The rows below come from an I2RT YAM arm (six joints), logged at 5 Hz.
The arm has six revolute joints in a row. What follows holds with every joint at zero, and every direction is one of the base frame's. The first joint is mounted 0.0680 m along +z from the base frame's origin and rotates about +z. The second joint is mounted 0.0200 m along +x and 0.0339 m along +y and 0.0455 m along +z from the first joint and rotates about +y. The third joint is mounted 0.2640 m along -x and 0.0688 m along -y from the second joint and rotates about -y. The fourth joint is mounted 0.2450 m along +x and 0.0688 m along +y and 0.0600 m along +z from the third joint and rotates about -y. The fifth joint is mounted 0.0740 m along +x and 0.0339 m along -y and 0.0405 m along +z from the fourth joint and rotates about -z. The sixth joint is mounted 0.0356 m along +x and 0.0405 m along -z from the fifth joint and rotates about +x. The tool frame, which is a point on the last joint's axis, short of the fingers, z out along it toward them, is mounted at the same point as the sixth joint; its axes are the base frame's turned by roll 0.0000, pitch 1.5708 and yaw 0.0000 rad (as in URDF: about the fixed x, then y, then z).
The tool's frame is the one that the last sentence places.
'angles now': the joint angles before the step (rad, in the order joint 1, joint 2, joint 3, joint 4, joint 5, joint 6). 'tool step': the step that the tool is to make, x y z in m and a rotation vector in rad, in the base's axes. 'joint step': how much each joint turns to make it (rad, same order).
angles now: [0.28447, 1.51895, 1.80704, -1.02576, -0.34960, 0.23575]
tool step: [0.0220, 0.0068, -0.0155, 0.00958, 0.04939, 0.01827]
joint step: [-0.00203, 0.07426, 0.01709, 0.01346, -0.03056, 0.00290]
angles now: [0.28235, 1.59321, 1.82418, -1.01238, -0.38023, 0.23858]
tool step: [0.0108, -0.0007, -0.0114, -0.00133, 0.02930, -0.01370]
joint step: [-0.01123, 0.02882, -0.01171, 0.01459, -0.00307, 0.00698]
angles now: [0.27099, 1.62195, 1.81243, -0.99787, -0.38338, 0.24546]
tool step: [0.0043, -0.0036, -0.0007, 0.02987, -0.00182, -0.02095]
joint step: [-0.01517, 0.00245, -0.00745, 0.02932, -0.01627, 0.02591]
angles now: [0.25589, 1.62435, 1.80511, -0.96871, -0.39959, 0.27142]
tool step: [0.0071, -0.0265, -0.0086, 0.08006, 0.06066, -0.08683]
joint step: [-0.08686, -0.00707, -0.04334, 0.02328, -0.06494, 0.07025]
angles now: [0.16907, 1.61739, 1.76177, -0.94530, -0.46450, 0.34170]
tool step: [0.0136, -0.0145, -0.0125, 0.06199, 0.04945, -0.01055]
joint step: [-0.05439, 0.03750, -0.00724, 0.01272, -0.07983, 0.01696]
